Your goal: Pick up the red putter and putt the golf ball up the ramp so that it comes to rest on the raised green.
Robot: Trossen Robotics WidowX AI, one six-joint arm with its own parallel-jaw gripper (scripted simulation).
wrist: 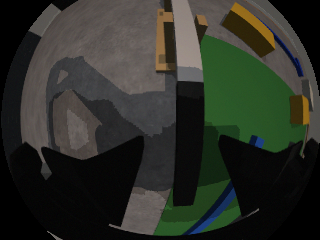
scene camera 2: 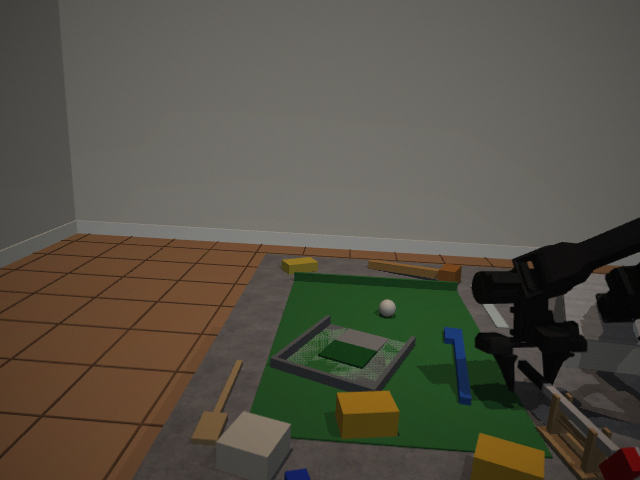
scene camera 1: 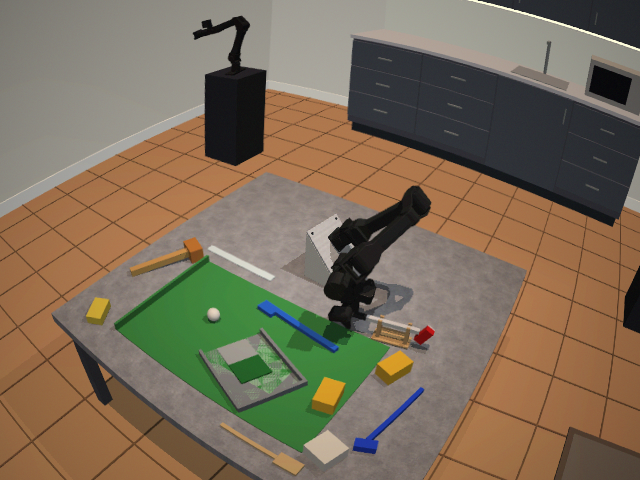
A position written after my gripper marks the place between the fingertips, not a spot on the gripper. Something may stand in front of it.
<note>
My gripper (scene camera 2: 529, 390) is open, holding nothing. I also see a wooden mallet (scene camera 2: 449, 272).
The wooden mallet also shows in scene camera 1 (scene camera 1: 192, 248). My gripper shows as well in the wrist view (wrist: 183, 140) and in scene camera 1 (scene camera 1: 352, 321). The wrist view misses the wooden mallet: it is out of frame.
</note>
